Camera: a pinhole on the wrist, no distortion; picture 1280 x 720 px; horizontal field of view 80.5 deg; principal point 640.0 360.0 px. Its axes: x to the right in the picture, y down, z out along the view. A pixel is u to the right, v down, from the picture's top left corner.
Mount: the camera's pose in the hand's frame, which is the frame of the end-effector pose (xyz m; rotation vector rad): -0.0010 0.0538 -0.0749 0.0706 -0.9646 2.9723
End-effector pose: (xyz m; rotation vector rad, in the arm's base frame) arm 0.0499 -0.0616 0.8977 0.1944 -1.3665 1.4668
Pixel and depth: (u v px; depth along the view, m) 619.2 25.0 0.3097
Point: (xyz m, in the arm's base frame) -0.0780 -0.2551 1.0089
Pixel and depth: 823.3 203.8 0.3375
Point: 0.0197 -0.3126 0.9835
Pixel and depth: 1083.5 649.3 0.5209
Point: 0.3567 -0.5145 1.0251
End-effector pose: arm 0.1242 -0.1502 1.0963 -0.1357 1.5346 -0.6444
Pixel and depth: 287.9 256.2 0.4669
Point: 0.3646 -0.5019 0.9895
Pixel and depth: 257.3 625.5 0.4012
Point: 0.1644 -0.5435 1.0583
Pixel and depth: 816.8 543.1 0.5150
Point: 0.2884 -0.4755 1.3712
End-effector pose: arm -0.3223 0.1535 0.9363 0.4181 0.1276 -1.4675
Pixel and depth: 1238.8 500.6 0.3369
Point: -0.5704 0.3239 1.1439
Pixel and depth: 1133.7 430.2 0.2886
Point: -0.5020 0.2617 1.1092
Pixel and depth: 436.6 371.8 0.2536
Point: -0.4311 0.0337 1.0061
